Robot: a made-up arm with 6 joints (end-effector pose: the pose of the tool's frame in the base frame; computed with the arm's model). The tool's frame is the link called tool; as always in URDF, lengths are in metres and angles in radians. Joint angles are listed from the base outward.
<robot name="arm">
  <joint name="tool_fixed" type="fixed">
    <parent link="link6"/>
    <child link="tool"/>
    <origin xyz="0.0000 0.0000 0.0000" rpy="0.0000 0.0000 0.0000"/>
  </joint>
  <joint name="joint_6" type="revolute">
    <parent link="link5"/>
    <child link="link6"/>
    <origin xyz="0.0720 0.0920 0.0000" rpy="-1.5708 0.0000 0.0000"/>
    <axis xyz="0 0 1"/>
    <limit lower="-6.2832" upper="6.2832"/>
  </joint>
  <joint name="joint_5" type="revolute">
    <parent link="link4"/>
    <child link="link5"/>
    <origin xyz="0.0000 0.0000 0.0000" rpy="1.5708 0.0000 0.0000"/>
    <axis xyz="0 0 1"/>
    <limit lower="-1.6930" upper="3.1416"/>
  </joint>
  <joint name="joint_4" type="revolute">
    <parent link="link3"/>
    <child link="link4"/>
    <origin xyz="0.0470 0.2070 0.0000" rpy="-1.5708 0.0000 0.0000"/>
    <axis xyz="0 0 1"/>
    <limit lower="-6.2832" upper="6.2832"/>
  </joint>
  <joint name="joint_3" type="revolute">
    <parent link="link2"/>
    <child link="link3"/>
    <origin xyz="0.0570 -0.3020 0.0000" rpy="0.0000 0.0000 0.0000"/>
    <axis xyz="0 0 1"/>
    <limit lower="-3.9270" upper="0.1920"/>
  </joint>
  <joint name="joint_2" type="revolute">
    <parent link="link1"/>
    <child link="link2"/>
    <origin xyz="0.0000 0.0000 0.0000" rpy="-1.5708 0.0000 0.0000"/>
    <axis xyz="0 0 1"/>
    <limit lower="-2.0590" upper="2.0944"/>
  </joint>
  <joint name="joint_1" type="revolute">
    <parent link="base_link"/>
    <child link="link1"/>
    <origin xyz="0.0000 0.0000 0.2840" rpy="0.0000 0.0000 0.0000"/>
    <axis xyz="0 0 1"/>
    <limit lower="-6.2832" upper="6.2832"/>
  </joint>
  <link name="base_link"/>
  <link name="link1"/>
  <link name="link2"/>
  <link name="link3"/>
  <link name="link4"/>
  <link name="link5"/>
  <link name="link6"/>
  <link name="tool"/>
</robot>
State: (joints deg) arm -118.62 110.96 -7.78 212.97 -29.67 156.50
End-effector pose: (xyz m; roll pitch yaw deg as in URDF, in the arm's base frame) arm 0.0387 -0.0518 0.2226 22.37 49.35 70.13
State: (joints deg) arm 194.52 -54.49 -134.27 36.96 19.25 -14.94
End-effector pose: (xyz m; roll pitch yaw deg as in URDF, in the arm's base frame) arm 0.3208 0.1065 0.8080 8.35 -10.38 34.89
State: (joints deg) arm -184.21 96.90 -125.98 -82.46 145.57 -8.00
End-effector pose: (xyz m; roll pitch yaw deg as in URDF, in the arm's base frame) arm -0.3956 0.1399 0.0567 30.36 37.48 89.97
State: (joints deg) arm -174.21 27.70 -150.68 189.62 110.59 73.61
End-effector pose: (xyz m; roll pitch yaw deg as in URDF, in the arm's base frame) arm -0.3088 -0.0126 0.7882 -51.33 -21.12 -89.20
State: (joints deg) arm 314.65 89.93 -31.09 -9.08 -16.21 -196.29
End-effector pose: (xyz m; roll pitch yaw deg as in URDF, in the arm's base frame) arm 0.1085 -0.0886 -0.0354 156.63 -37.04 166.60
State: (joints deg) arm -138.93 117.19 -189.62 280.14 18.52 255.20
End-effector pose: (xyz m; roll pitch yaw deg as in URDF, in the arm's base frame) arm -0.3978 -0.3976 0.0509 -152.26 67.44 51.31
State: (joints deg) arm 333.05 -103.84 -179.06 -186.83 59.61 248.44
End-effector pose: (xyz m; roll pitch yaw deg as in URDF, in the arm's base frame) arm -0.5277 0.2740 0.1093 166.15 12.53 -94.37
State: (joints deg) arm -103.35 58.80 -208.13 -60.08 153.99 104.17
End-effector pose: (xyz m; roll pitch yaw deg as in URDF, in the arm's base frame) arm -0.1745 -0.3409 0.5230 -164.08 -23.10 95.22
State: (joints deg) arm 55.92 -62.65 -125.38 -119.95 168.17 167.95
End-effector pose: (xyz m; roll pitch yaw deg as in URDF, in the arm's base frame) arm -0.1327 -0.3342 0.5910 174.76 9.03 126.89
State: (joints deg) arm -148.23 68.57 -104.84 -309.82 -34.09 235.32
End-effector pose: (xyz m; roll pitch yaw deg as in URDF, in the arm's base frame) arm -0.5048 -0.2122 0.2154 117.14 3.55 -85.33
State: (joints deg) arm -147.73 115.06 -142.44 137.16 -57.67 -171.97
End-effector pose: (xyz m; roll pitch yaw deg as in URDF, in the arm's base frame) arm -0.3004 -0.0962 -0.0866 152.87 31.38 -130.17
